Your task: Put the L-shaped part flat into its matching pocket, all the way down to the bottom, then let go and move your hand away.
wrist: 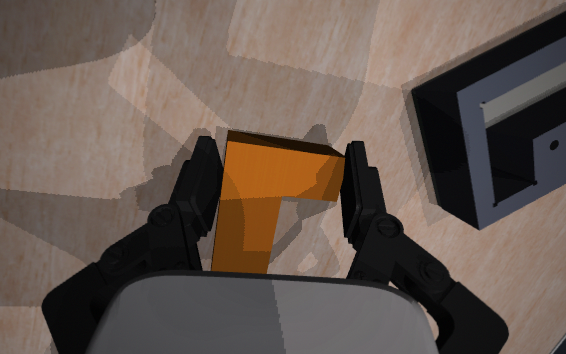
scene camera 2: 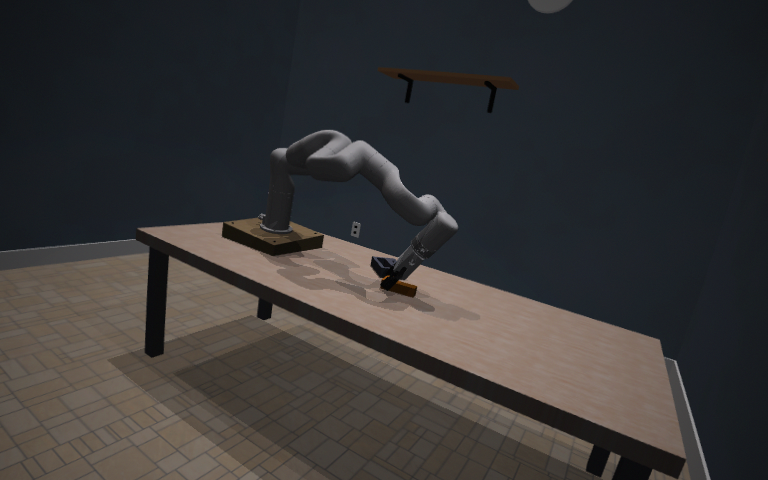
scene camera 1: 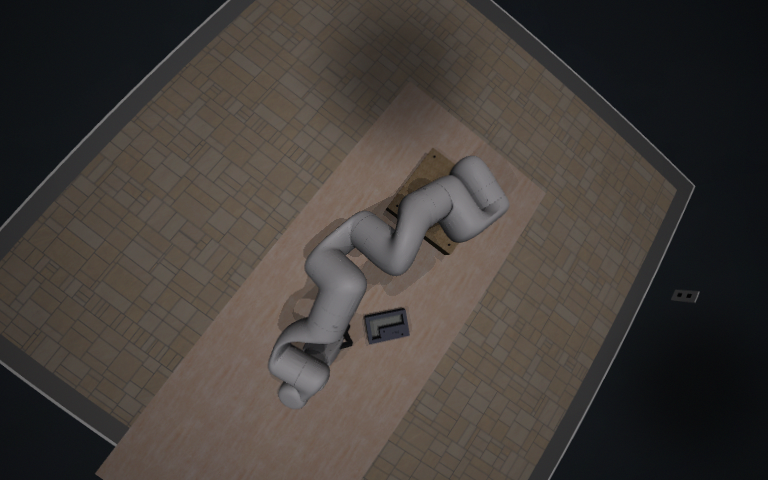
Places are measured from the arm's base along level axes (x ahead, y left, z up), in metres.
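Where they show: gripper, fingertip midpoint: (wrist: 281, 157) (scene camera 2: 386, 281); arm's base at its link origin: (scene camera 2: 276, 229).
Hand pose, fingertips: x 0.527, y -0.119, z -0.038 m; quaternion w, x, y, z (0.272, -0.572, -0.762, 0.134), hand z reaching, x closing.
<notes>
Things, the pixels of their top centre, and the offset from my fingertips. Level surfaces: height alone.
- orange L-shaped part at its top centre: (wrist: 272, 249) (scene camera 2: 401, 281) dy +0.003, dx +0.048, dz +0.014 m
- dark pocket block at its top centre: (scene camera 1: 387, 326) (scene camera 2: 388, 262) dy +0.157, dx -0.058, dz +0.020 m
- wooden table at its surface level: dz -0.017 m
The orange L-shaped part (wrist: 260, 171) (scene camera 2: 406, 289) lies flat on the table. My gripper (wrist: 281, 157) (scene camera 2: 391, 281) (scene camera 1: 346, 341) is down around it, with one black finger against each end of its short arm. The long arm runs back under the wrist. The dark pocket block (wrist: 470, 152) (scene camera 1: 394, 334) (scene camera 2: 380, 264) stands to the right of the gripper, a short way off, and its L-shaped pocket is open on top. In the overhead view the arm hides the part.
The wooden table (scene camera 1: 218, 413) (scene camera 2: 529, 335) carries the arm's brown base plate (scene camera 1: 434, 165) (scene camera 2: 271, 238) at the far end. A wall shelf (scene camera 2: 449, 77) hangs high behind, away from the work.
</notes>
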